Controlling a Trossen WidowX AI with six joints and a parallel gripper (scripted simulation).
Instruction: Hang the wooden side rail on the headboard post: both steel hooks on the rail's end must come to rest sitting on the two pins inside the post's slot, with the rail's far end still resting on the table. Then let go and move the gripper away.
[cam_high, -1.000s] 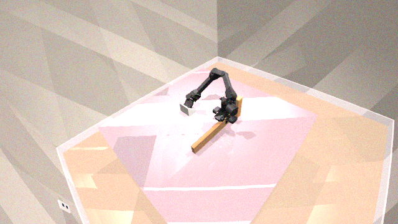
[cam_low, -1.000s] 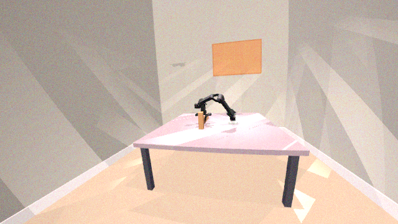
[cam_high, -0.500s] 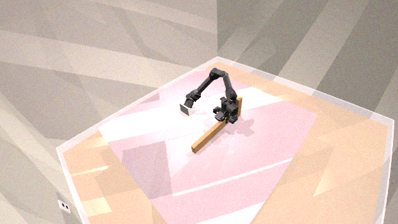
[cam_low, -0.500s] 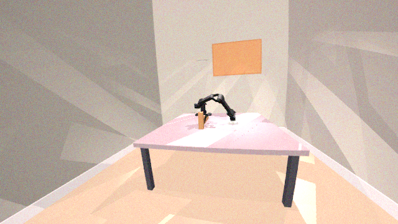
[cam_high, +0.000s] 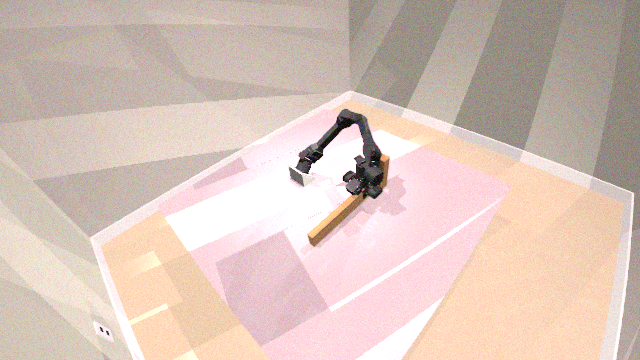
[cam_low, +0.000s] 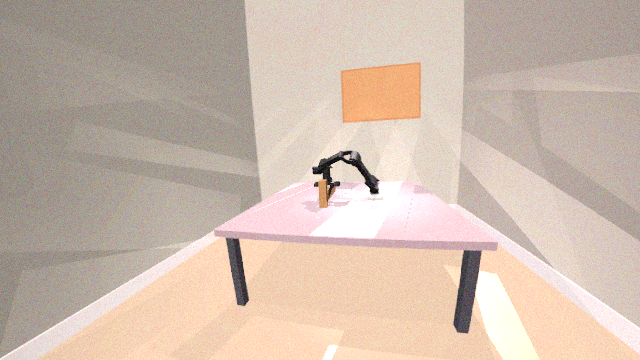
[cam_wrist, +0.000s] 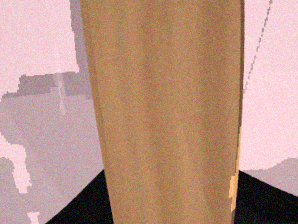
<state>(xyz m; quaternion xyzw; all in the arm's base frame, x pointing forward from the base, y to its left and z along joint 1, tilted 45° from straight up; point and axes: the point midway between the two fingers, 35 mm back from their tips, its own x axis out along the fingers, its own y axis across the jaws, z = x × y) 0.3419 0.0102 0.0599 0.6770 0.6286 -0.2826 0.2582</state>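
Now: the wooden headboard post 150 mm to the left of my gripper tip, 40 mm above it and 10 mm ahead of it.
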